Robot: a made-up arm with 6 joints. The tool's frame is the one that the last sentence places.
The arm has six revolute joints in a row. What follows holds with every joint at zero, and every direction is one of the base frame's.
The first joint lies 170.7 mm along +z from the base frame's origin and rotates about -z.
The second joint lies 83.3 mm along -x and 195 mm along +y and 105.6 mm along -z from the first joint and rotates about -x.
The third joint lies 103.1 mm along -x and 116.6 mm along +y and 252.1 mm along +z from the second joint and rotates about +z.
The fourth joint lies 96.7 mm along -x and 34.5 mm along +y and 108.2 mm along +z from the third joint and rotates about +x.
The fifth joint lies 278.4 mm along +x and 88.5 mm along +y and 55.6 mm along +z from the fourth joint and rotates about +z.
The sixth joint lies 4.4 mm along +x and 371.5 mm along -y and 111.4 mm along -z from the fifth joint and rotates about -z.
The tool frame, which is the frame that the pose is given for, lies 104.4 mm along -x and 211.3 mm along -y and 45 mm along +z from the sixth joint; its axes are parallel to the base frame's.
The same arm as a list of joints. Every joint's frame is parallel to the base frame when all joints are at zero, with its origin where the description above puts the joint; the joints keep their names.
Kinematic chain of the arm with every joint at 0, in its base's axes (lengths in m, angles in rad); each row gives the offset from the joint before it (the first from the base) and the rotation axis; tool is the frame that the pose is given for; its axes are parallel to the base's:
joint 1: xyz 0.0000 0.0000 0.1707 axis -z
joint 2: xyz -0.0833 0.1950 -0.1056 axis -x
joint 3: xyz -0.1031 0.1166 0.2521 axis +z
joint 4: xyz -0.0967 0.0345 0.1082 axis +x
joint 5: xyz 0.2784 0.0885 0.0556 axis +z
joint 6: xyz 0.0044 -0.3715 -0.1114 axis -z
tool: xyz -0.1044 -0.2113 0.0450

